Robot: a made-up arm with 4 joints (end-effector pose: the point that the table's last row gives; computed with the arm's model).
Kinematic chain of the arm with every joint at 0, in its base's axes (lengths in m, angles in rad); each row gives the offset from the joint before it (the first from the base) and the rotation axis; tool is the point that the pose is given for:
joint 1: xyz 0 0 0.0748 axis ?
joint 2: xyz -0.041 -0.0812 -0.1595 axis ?
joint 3: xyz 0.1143 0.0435 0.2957 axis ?
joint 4: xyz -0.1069 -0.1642 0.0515 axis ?
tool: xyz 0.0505 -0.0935 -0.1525
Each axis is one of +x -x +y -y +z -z.
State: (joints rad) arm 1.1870 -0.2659 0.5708 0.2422
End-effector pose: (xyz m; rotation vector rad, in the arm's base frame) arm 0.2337 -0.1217 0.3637 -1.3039 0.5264 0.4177
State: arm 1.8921 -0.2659 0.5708 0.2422
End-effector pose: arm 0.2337 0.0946 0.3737 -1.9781 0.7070 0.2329
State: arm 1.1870 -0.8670 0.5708 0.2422
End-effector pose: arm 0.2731 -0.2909 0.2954 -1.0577 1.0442 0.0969
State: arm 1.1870 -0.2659 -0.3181 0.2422
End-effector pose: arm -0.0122 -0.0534 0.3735 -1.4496 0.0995 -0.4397
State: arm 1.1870 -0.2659 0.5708 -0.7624
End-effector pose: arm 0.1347 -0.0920 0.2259 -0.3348 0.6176 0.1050
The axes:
joint 1: -x
joint 2: -y
joint 3: +z
joint 4: -x

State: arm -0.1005 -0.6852 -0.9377 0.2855
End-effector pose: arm -0.0199 -0.1787 0.1740 -0.4866 0.7994 -0.7663
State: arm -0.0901 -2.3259 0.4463 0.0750
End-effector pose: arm -0.0168 -0.2648 -0.3796 0.5249 2.2541 0.4109
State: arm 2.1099 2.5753 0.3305 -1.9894
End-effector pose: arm -0.2625 -0.3229 0.3187 -0.4707 1.2889 2.2132
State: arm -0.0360 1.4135 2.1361 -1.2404
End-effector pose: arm -0.2184 -0.0604 0.1306 -0.5460 0.2736 1.6613
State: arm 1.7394 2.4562 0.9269 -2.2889
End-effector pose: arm -0.3345 -0.3883 0.2175 -0.8175 1.2555 1.7594
